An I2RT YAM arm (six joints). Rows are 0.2 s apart.
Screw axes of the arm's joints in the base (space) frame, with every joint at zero. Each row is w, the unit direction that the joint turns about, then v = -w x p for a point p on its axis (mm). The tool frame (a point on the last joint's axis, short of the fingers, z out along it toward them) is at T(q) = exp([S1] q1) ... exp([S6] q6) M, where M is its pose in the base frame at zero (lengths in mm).
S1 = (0, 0, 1, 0, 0, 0)
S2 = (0, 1, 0, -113.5, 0, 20)
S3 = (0, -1, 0, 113.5, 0, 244)
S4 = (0, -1, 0, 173.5, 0, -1)
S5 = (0, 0, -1, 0, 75, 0)
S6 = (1, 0, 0, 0, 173.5, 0)
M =
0 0 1 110.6
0 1 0 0
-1 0 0 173.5
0 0 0 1
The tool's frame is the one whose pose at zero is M.
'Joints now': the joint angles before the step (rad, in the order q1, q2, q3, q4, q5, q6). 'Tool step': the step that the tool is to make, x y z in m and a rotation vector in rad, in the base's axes. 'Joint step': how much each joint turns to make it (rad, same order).
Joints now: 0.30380 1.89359 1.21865 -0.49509 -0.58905 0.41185
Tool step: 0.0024 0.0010 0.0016 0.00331 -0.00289 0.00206
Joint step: 0.00041 0.00572 0.01399 -0.00494 -0.00276 -0.00074
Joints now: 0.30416 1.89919 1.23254 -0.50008 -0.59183 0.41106
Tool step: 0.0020 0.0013 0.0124 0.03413 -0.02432 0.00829
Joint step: -0.00036 -0.01849 0.01991 -0.00328 -0.02661 0.00298
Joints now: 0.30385 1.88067 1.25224 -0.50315 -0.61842 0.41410
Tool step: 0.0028 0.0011 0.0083 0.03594 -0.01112 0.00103
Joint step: -0.00163 -0.00716 0.01778 0.00462 -0.02901 0.01389
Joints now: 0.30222 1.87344 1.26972 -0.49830 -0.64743 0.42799
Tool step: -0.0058 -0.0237 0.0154 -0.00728 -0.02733 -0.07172
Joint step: -0.05522 -0.07610 -0.03781 -0.00811 0.02044 0.00984
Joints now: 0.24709 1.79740 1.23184 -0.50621 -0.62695 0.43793
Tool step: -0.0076 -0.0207 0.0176 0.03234 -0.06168 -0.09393
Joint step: -0.05073 -0.09413 -0.06128 0.06768 0.00723 0.05695
